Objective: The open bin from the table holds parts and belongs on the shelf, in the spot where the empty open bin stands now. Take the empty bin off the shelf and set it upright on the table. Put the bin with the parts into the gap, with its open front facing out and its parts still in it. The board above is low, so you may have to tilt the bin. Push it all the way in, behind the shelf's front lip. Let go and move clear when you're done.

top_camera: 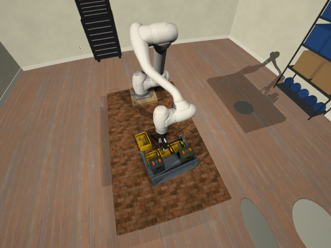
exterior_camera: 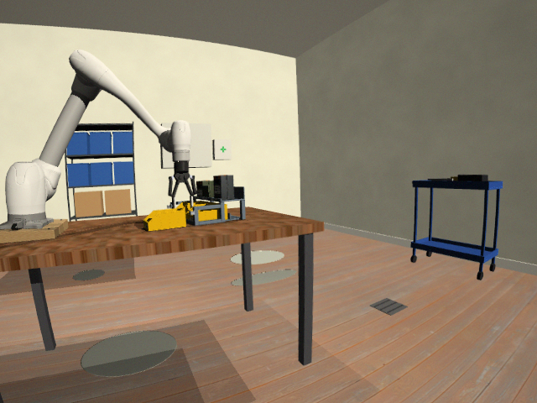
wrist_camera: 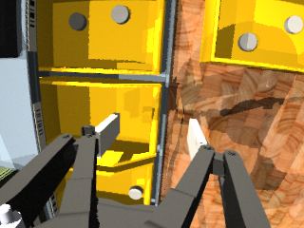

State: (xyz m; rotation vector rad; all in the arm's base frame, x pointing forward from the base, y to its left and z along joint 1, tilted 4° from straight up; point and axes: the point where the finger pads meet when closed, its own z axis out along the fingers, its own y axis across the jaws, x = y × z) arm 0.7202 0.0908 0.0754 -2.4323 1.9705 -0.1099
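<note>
Right now the shelf lip is 1 cm behind my hand and 7 cm below it. The rest, counted from my hand: dark box: 20 cm ahead, 8 cm to the right, 8 cm above; then board: 18 cm ahead, 4 cm to the left, 2 cm above; then green box: 15 cm ahead, 15 cm to the left, 7 cm above.
</note>
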